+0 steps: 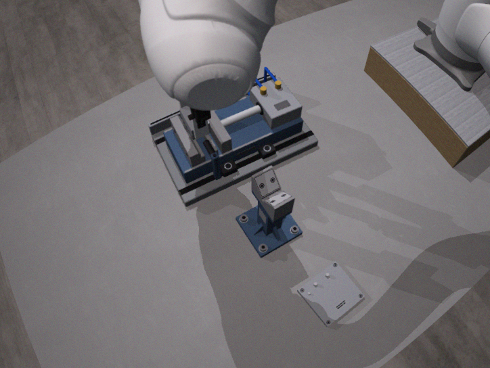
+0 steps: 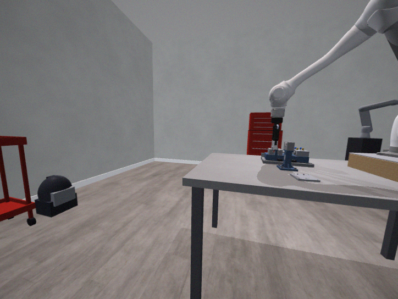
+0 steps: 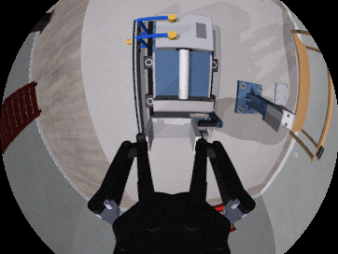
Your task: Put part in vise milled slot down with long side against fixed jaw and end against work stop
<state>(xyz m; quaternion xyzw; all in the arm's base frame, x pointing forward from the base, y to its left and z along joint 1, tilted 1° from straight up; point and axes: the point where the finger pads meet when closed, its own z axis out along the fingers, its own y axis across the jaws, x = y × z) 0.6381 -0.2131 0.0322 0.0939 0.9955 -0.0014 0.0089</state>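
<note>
My gripper is now 30 mm above the part. From my hand the other things lie so: work stop 10 mm ahead, 70 mm to the left, 30 mm below; then moving jaw 30 mm behind, 30 mm to the left, 40 mm below; then fixed jaw 30 mm ahead, 10 mm to the left, 40 mm below.
</note>
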